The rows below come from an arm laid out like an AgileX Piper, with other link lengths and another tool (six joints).
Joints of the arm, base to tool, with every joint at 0 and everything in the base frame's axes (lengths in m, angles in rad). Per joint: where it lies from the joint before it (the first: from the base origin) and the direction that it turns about. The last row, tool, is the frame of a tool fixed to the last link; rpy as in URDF.
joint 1: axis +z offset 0 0 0.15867
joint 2: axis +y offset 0 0 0
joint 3: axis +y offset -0.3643 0 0.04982
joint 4: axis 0.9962 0 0.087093 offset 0.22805 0 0.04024
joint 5: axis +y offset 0 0 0
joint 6: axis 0.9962 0 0.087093 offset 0.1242 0 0.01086
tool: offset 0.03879 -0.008 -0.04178 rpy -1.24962 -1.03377 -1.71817
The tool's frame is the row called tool.
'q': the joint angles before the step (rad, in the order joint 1, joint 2, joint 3, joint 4, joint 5, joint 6). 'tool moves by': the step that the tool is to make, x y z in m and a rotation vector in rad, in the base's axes. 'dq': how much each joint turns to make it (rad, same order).
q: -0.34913 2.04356 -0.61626 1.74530 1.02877 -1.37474
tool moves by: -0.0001 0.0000 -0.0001 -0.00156 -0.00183 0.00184
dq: 0.00014 -0.00010 0.00006 -0.00049 -0.00004 -0.00263
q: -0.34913 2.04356 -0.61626 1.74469 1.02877 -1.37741
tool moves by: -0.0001 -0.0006 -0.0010 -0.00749 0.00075 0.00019
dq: 0.00008 -0.00017 0.00003 -0.00001 -0.00667 -0.00341
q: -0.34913 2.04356 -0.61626 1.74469 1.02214 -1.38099
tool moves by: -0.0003 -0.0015 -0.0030 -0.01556 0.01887 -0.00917
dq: 0.00107 0.00014 0.00000 0.00004 -0.02463 0.00962
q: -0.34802 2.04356 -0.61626 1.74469 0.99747 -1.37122
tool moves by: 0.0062 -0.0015 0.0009 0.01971 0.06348 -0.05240
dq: 0.00327 0.00118 -0.02173 -0.00199 -0.03096 0.09964
